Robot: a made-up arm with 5 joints.
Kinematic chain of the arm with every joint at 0, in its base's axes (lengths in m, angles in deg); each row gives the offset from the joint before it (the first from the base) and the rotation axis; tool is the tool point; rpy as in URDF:
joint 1: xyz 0.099 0 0.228 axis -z
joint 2: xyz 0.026 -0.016 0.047 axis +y
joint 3: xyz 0.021 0 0.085 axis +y
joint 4: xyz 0.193 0 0.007 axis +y
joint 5: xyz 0.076 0.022 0 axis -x
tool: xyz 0 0 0 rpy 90 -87.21 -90
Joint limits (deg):
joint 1: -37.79..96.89
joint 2: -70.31..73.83
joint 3: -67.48..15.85
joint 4: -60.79..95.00
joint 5: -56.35..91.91
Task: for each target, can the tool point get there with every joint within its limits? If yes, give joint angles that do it. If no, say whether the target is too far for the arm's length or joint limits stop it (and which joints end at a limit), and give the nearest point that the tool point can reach.
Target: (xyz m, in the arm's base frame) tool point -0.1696 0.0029 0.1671
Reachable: no: joint limits stop it (at a limit: joint 2, joint 3, joint 4) | nearest point -0.1677 0.0029 0.4237 | short by 0.257 m
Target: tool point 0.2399 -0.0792 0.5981
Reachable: yes | joints 31.45 -6.82 -48.88 -17.63 -37.45
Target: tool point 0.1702 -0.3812 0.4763
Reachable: no: too far | nearest point 0.1609 -0.3316 0.4483 | short by 0.058 m
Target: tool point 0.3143 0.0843 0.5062
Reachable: yes | joints -19.89 -7.50 -42.10 55.16 64.22
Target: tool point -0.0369 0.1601 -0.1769
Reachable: no: too far | nearest point 0.1646 0.0585 0.0175 | short by 0.298 m
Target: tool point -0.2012 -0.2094 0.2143
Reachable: no: joint limits stop it (at a limit: joint 2, joint 3, joint 4) | nearest point -0.1198 -0.1526 0.4237 | short by 0.232 m
